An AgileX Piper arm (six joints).
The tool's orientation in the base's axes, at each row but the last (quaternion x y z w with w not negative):
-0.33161 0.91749 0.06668 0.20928
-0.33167 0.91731 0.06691 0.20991
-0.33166 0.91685 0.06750 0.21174
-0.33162 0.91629 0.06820 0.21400
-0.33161 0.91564 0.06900 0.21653
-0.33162 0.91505 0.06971 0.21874
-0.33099 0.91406 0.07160 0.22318
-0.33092 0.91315 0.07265 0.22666
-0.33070 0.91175 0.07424 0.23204
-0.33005 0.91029 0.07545 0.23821
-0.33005 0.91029 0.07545 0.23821
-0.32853 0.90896 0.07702 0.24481
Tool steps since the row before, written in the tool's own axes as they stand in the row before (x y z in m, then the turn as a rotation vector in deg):
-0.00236 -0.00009 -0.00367 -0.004 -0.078 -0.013
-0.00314 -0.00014 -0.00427 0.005 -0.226 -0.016
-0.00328 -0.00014 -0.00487 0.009 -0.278 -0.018
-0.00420 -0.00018 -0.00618 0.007 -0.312 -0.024
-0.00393 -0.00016 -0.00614 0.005 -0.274 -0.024
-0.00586 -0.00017 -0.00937 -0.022 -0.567 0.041
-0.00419 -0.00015 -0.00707 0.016 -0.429 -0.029
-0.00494 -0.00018 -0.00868 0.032 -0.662 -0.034
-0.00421 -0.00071 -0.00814 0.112 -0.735 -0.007
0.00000 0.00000 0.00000 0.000 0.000 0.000
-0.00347 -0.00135 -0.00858 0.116 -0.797 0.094
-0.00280 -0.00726 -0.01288 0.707 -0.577 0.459
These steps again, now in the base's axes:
0.00044 0.00034 0.00433 0.048 -0.061 0.015
0.00081 0.00060 0.00521 0.135 -0.181 0.016
0.00068 0.00051 0.00581 0.165 -0.224 0.017
0.00086 0.00064 0.00740 0.186 -0.251 0.024
0.00065 0.00049 0.00725 0.163 -0.220 0.024
0.00080 0.00069 0.01100 0.391 -0.413 -0.017
0.00040 0.00032 0.00820 0.252 -0.348 0.026
0.00029 0.00023 0.00998 0.388 -0.538 0.027
0.00024 -0.00050 0.00917 0.390 -0.632 -0.033
0.00000 0.00000 0.00000 0.000 0.000 0.000
-0.00011 -0.00161 0.00921 0.466 -0.652 -0.123
0.00139 -0.00792 0.01272 0.078 -0.703 -0.737

